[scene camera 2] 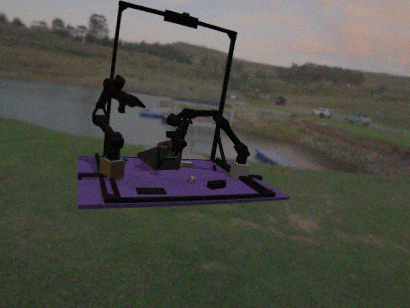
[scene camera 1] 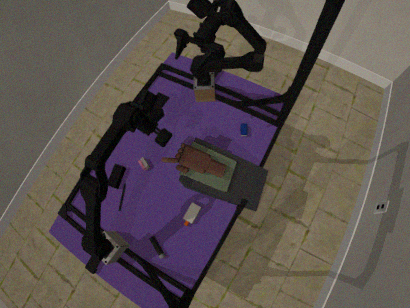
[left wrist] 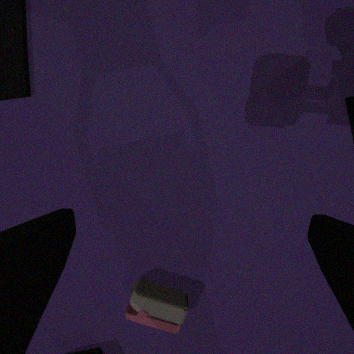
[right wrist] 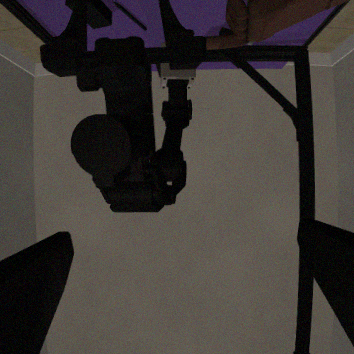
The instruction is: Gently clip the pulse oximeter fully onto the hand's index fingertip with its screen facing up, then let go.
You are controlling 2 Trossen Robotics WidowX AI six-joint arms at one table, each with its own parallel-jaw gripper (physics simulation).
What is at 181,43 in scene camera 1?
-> My right gripper.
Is my right gripper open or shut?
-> Open.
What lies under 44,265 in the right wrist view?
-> My right gripper.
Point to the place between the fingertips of my left gripper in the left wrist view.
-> At 194,223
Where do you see a pulse oximeter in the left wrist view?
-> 153,304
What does my right gripper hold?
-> Nothing.
